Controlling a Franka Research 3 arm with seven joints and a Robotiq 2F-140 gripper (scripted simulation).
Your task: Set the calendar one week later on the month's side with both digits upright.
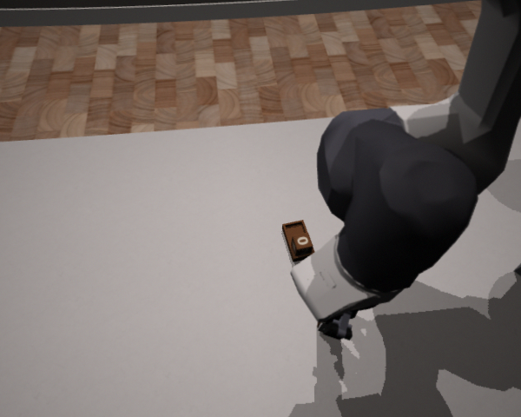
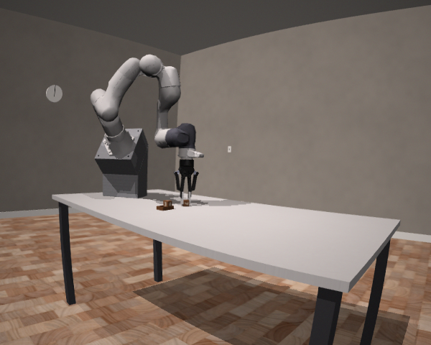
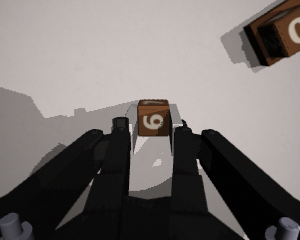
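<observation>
Right now the cube is 3 cm below my hand.
</observation>
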